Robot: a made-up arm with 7 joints.
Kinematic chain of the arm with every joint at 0, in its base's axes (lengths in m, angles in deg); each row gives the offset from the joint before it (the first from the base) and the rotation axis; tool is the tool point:
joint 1: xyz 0 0 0.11 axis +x
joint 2: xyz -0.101 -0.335 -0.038 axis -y
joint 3: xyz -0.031 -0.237 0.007 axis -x
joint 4: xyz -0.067 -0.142 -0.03 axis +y
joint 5: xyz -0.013 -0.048 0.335 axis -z
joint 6: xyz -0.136 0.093 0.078 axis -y
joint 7: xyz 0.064 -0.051 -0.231 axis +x
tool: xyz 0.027 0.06 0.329
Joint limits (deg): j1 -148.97..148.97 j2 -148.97..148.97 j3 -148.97..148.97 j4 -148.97..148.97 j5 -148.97..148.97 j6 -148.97..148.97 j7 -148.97..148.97
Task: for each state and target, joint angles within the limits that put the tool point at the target. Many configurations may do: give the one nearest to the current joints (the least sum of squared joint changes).
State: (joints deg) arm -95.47 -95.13 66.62 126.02 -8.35 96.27 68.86
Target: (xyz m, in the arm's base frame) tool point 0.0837 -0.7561 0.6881
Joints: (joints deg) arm -73.39 -109.61 72.22 114.24 1.02 98.51 56.40
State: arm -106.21 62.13 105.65 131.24 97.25 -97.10 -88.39
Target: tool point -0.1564 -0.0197 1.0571
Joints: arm -111.02 49.46 99.62 148.09 82.63 -51.39 -104.68
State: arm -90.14 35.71 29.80 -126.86 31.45 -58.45 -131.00
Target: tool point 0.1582 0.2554 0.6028
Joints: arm -120.09 49.88 31.79 -140.72 22.11 -35.91 -145.17
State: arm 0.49 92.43 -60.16 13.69 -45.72 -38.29 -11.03
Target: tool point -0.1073 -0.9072 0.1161
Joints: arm 4.51 89.12 -69.95 42.46 -36.52 -54.42 0.67
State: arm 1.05 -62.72 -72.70 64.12 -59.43 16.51 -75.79
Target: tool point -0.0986 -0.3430 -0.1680
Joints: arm 42.86 -53.63 -50.28 69.54 -18.35 27.17 -128.48
